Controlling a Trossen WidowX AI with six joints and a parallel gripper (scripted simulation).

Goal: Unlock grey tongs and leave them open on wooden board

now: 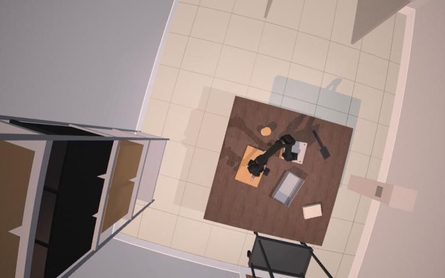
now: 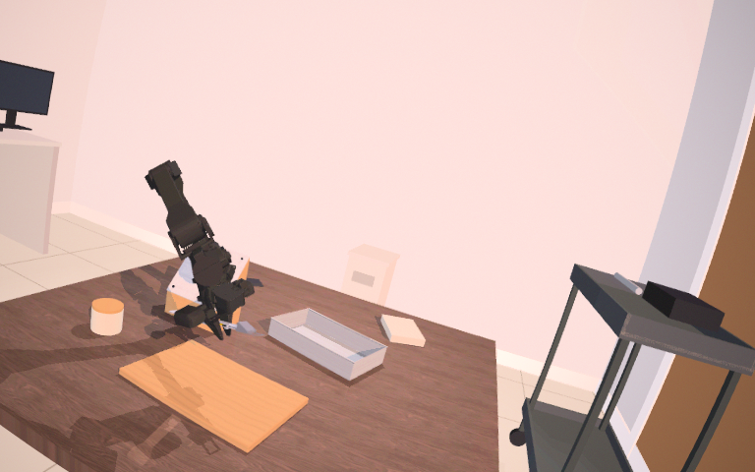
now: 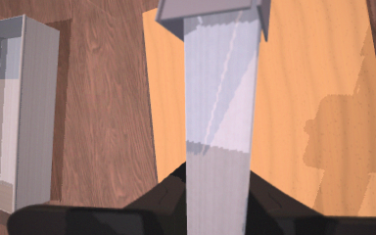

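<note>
The wooden board lies 2 cm to the right of my gripper tip and 12 cm below it. The rest, counted from my gripper tip: beige block 37 cm ahead, 67 cm to the left, 11 cm below; black spatula 31 cm behind, 67 cm to the left, 12 cm below; roasting tin 16 cm ahead, 37 cm to the left, 10 cm below.
</note>
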